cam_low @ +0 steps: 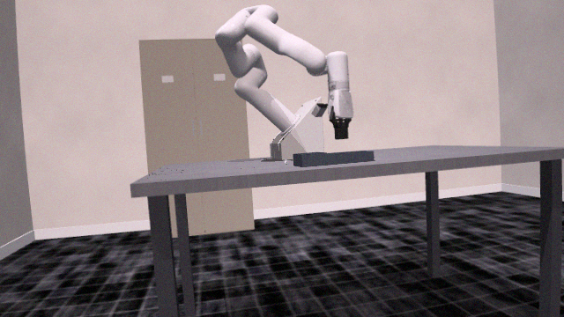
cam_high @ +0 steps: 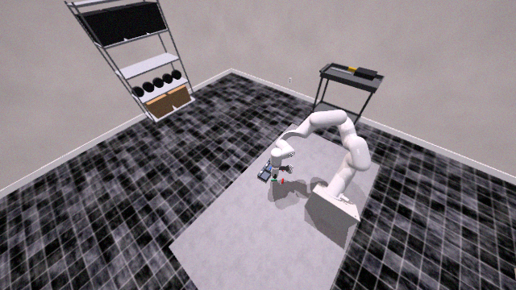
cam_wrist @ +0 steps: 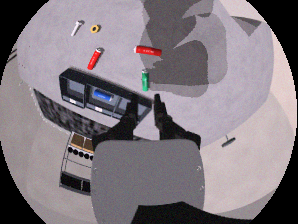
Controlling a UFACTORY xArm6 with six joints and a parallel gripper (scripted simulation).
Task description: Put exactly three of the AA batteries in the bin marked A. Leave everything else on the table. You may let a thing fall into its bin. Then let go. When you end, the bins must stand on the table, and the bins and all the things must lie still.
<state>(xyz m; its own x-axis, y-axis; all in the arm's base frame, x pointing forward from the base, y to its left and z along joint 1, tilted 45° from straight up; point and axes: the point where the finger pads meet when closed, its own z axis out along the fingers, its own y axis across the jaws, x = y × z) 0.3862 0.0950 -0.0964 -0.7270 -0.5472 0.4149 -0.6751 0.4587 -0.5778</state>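
My hand is 90 mm above the green AA battery. Round my hand: dark two-compartment bin: 100 mm ahead, 80 mm below, 60 mm to the right; red battery: 120 mm to the right, 90 mm below, 30 mm ahead; blue AA battery: 100 mm ahead, 80 mm below, 60 mm to the right.
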